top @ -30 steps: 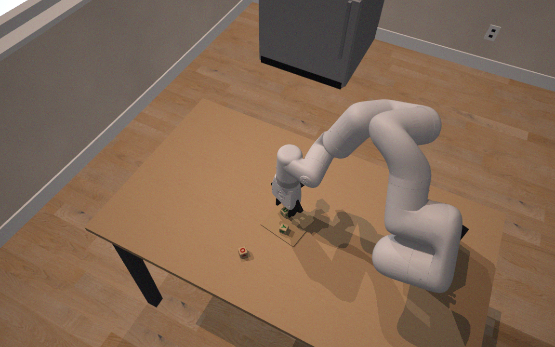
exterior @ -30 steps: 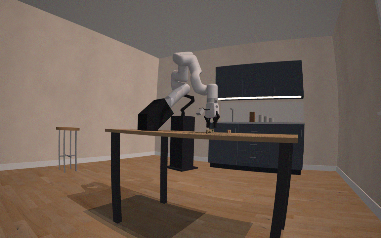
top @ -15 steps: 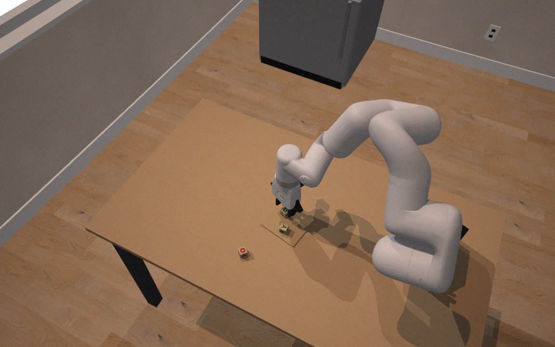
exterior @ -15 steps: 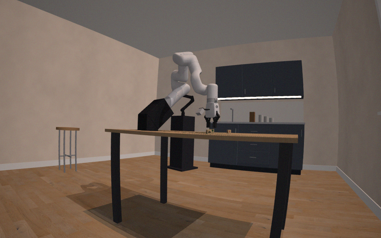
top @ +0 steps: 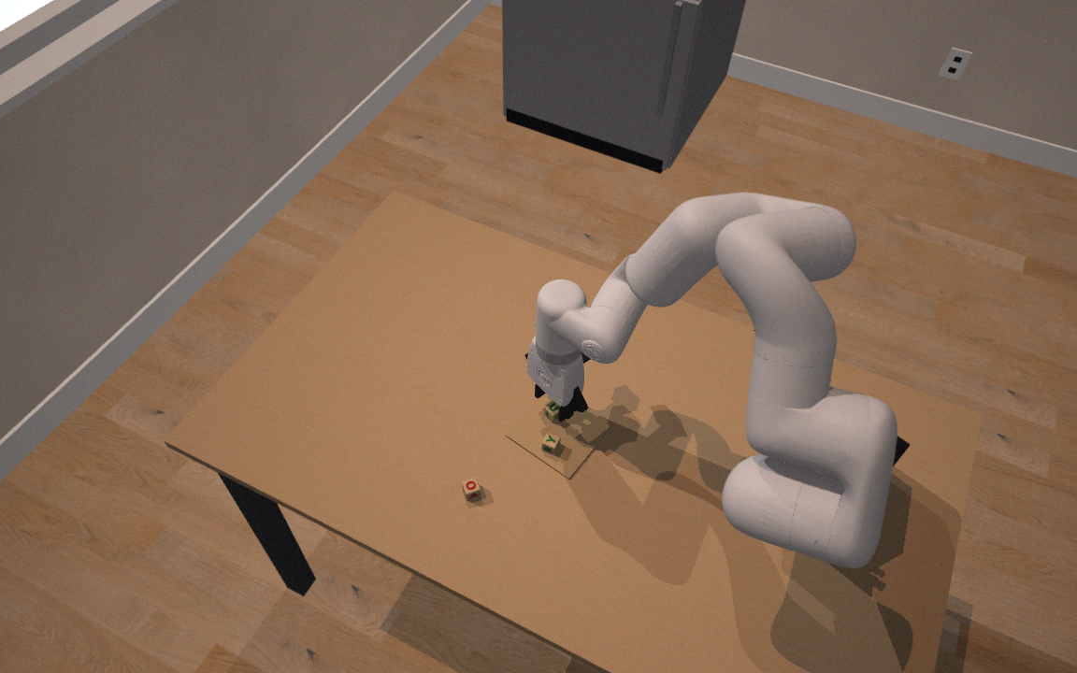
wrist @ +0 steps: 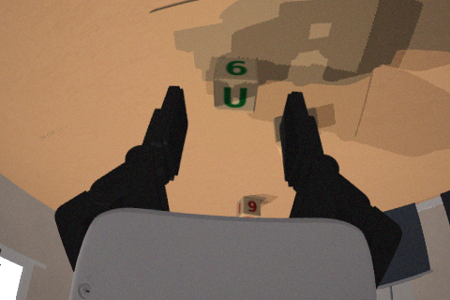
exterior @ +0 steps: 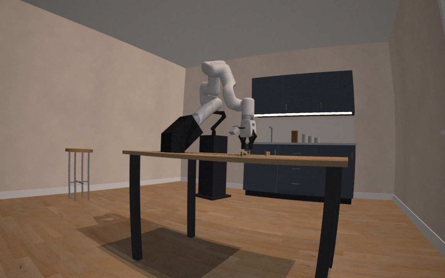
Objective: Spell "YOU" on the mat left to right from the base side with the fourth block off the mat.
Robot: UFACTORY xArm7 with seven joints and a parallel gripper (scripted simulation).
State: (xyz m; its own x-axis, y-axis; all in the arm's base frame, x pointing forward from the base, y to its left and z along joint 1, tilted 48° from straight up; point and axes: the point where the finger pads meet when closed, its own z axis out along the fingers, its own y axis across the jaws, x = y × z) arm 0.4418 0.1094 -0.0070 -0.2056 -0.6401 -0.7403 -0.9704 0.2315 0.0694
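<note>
Right now the U block is 40 mm below my hand. The rest, counted from my hand: Y block 40 mm behind, 60 mm to the left, 40 mm below; then mat 30 mm behind, 20 mm to the left, 50 mm below; then O block 20 mm ahead, 210 mm to the left, 40 mm below.
</note>
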